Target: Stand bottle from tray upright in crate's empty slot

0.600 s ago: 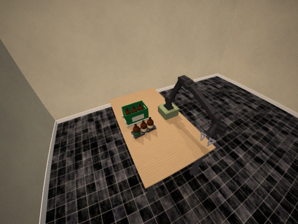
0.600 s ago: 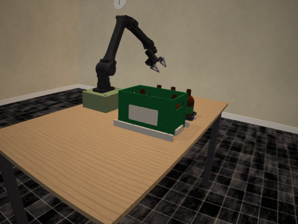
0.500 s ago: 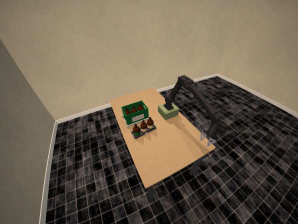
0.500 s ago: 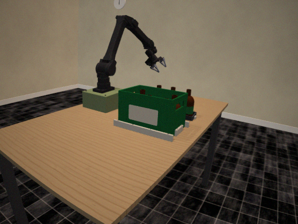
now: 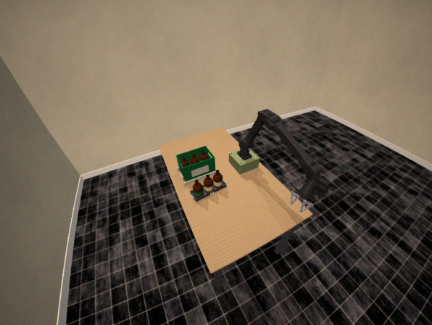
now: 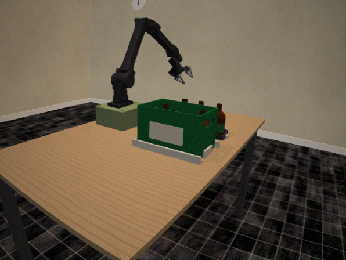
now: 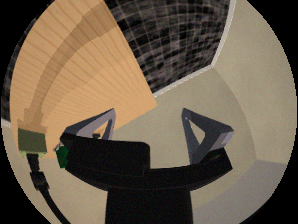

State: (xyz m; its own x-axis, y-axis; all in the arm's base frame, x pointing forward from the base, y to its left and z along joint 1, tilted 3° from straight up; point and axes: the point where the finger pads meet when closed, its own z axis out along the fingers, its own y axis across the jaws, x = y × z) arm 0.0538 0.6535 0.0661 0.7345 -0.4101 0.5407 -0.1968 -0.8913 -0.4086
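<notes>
Right now the brown bottle is 510 mm to the right of my hand, 350 mm ahead of it and 110 mm below it. Also, from my hand: green crate 750 mm to the right, 360 mm ahead, 110 mm below; dark tray 520 mm to the right, 350 mm ahead, 180 mm below.
</notes>
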